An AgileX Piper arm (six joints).
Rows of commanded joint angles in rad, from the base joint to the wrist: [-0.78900, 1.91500, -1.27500, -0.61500, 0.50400, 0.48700]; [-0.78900, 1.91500, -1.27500, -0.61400, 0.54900, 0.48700]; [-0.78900, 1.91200, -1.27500, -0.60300, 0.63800, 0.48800]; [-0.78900, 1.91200, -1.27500, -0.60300, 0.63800, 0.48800]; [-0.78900, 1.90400, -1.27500, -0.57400, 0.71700, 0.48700]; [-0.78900, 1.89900, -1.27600, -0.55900, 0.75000, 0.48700]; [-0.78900, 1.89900, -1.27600, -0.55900, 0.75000, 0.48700]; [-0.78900, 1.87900, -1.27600, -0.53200, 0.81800, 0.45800]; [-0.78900, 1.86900, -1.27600, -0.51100, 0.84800, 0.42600]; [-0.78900, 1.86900, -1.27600, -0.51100, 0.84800, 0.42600]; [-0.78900, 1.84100, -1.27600, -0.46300, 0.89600, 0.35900]
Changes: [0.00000, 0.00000, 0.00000, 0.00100, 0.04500, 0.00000]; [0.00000, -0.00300, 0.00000, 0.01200, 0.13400, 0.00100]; [0.00000, -0.00300, 0.00000, 0.01200, 0.13400, 0.00100]; [0.00000, -0.01100, 0.00000, 0.04100, 0.21300, 0.00000]; [0.00000, -0.01600, -0.00100, 0.05600, 0.24600, 0.00000]; [0.00000, -0.01600, -0.00100, 0.05600, 0.24600, 0.00000]; [0.00000, -0.03600, -0.00100, 0.08300, 0.31400, -0.02900]; [0.00000, -0.04600, -0.00100, 0.10400, 0.34400, -0.06100]; [0.00000, -0.04600, -0.00100, 0.10400, 0.34400, -0.06100]; [0.00000, -0.07400, -0.00100, 0.15200, 0.39200, -0.12800]
